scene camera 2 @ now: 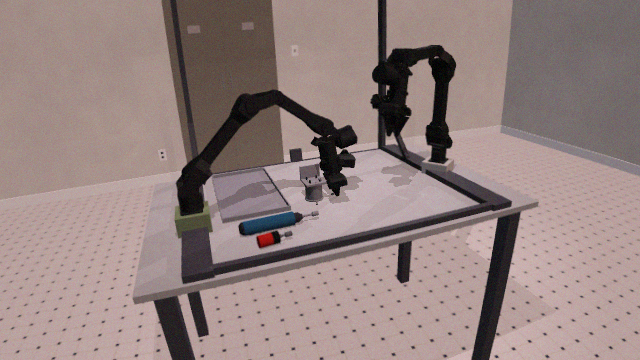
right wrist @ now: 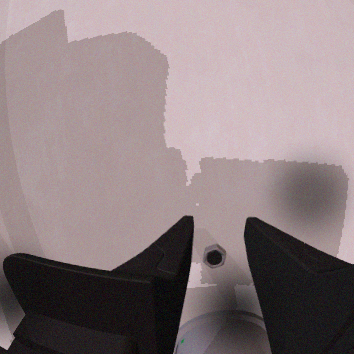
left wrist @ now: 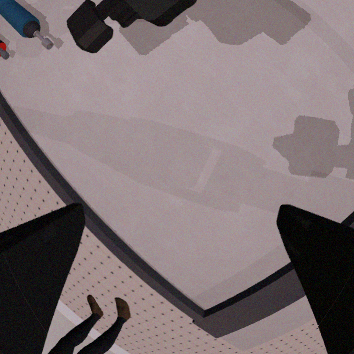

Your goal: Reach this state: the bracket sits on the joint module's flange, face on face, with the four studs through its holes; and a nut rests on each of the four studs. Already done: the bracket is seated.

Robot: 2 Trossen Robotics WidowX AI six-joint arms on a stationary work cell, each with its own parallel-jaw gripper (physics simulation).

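Pixels of known places: left gripper, fingertip midpoint: (scene camera 2: 392, 136) (left wrist: 183, 215); right gripper, fingertip midpoint: (scene camera 2: 336, 194) (right wrist: 218, 225); left arm's base, origin of the base link: (scene camera 2: 438, 160); right arm's base, origin of the base link: (scene camera 2: 191, 209).
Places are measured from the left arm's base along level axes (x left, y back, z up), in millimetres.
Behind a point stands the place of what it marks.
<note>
The grey joint module (scene camera 2: 314, 193) @(y -481, x -258, z -16 mm) (right wrist: 225, 320) @(y -437, x -259, z -39 mm) stands upright on the table, with the bracket (scene camera 2: 309, 173) @(y -445, x -303, z 36 mm) seated on top, its plate rising at the back. Dark studs stick up through it; whether nuts sit on them is too small to tell. A hex nut (right wrist: 215, 256) @(y -401, x -238, z -41 mm) lies on the table beside the module, seen between the right fingers but below them. Another small nut (scene camera 2: 316, 203) @(y -500, x -237, z -40 mm) lies in front of the module. My right gripper (scene camera 2: 337, 193) @(y -392, x -228, z -45 mm) (right wrist: 218, 225) @(y -392, x -228, z -45 mm) points down beside the module, partly open and empty. My left gripper (scene camera 2: 397, 144) @(y -305, x -61, z 162 mm) (left wrist: 183, 215) @(y -305, x -61, z 162 mm) is wide open, empty and high at the right.
A blue tool (scene camera 2: 270, 223) @(y -714, x -242, z -17 mm) (left wrist: 19, 17) @(y -657, x -236, z -7 mm) and a shorter red tool (scene camera 2: 268, 239) @(y -779, x -189, z -20 mm) (left wrist: 2, 47) @(y -740, x -192, z -36 mm) lie in front of the module. A flat grey tray (scene camera 2: 221, 219) @(y -753, x -409, z -33 mm) lies at the left. A dark rail (scene camera 2: 350, 241) @(y -654, x -13, z -35 mm) (left wrist: 100, 227) @(y -450, x 105, z -30 mm) borders the table's front.
</note>
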